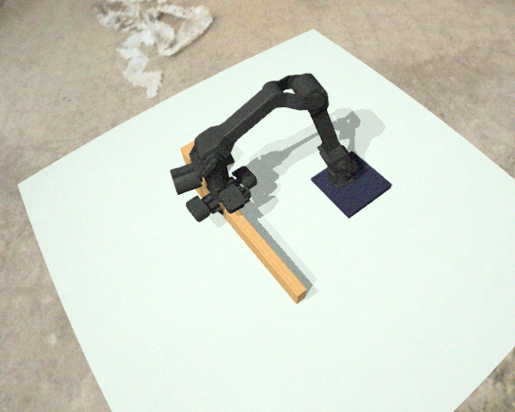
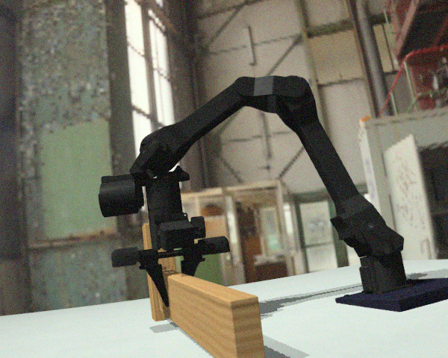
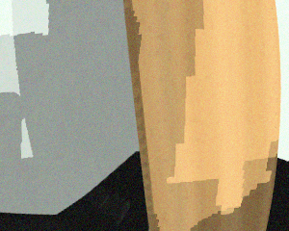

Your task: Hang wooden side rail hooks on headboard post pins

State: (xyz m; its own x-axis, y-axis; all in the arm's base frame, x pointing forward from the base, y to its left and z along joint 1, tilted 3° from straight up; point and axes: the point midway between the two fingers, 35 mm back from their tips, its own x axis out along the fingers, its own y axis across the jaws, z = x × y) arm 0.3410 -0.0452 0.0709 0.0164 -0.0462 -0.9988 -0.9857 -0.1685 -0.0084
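My gripper tip is now 12 cm to the left of the wooden headboard post, 4 cm below it and 2 cm short of it.
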